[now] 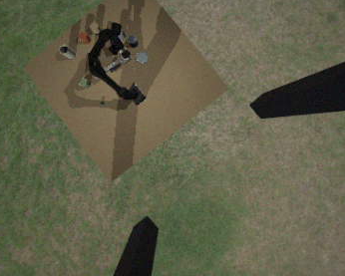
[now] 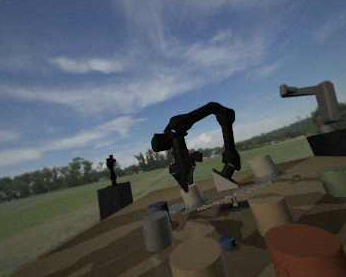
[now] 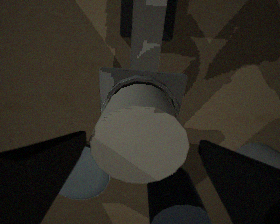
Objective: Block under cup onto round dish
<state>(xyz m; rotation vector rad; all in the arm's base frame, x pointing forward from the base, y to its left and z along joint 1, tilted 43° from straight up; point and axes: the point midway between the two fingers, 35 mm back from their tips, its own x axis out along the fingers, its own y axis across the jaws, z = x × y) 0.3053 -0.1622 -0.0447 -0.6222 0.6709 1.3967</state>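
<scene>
The grey block lies 4 cm below my gripper tip. Also, from my gripper tip: grey cylinder (18 cm ahead, 9 cm to the right, 4 cm below); small blue disc (22 cm ahead, 9 cm to the left, 8 cm below); round pale blue dish (10 cm behind, 10 cm to the right, 8 cm below).
</scene>
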